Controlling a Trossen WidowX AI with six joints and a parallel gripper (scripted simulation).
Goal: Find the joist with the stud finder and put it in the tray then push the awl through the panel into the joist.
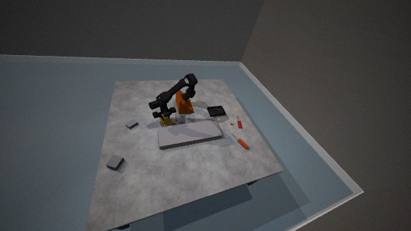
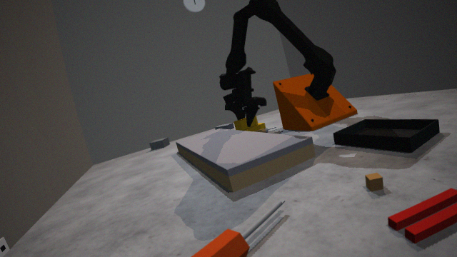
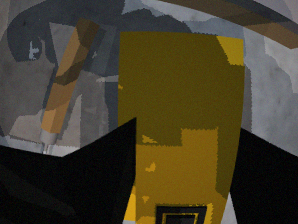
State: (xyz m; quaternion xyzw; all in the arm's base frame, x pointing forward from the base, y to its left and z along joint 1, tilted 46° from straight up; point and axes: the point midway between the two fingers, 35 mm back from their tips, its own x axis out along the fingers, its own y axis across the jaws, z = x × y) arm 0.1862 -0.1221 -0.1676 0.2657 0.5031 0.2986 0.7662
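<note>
The indicator light lies 4 cm behind my gripper tip, 1 cm to the right of it and 3 cm above it. Round my gripper tip: black tray (4 cm behind, 52 cm to the left, 1 cm below); then yellow stud finder (2 cm behind, 2 cm above); then awl (2 cm behind, 9 cm to the left, 2 cm below).
</note>
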